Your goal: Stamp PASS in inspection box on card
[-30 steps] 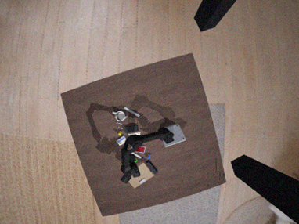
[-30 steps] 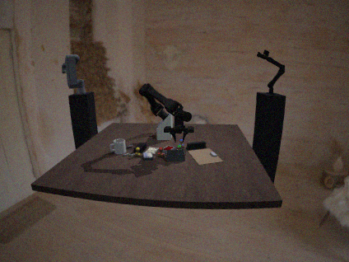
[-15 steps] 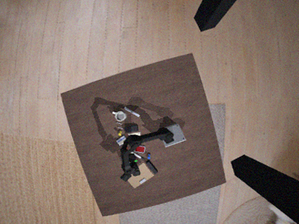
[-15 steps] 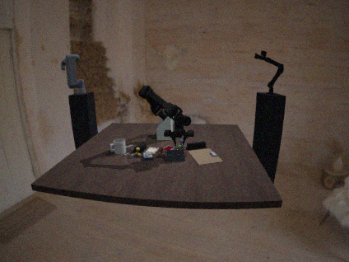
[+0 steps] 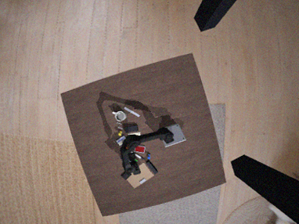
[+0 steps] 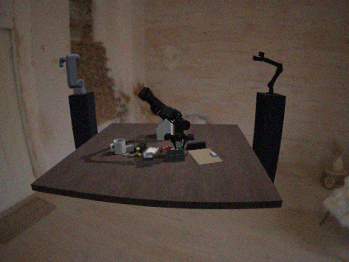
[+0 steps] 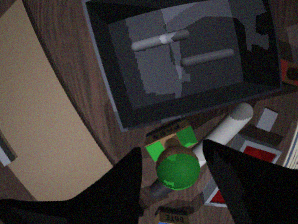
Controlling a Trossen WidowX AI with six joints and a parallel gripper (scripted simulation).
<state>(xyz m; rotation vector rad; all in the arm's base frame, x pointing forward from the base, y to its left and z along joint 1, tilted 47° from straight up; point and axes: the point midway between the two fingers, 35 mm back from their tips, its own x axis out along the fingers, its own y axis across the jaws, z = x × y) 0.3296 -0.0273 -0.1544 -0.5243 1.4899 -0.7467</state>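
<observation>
My gripper tip is 2 cm above the green-knobbed stamp and 1 cm past it. Round my gripper tip: white marker: 4 cm behind, 3 cm below, 1 cm to the right; red ink pad: 8 cm behind, 7 cm to the right, 3 cm below; tray: 7 cm ahead, 3 cm to the right, 3 cm below.
</observation>
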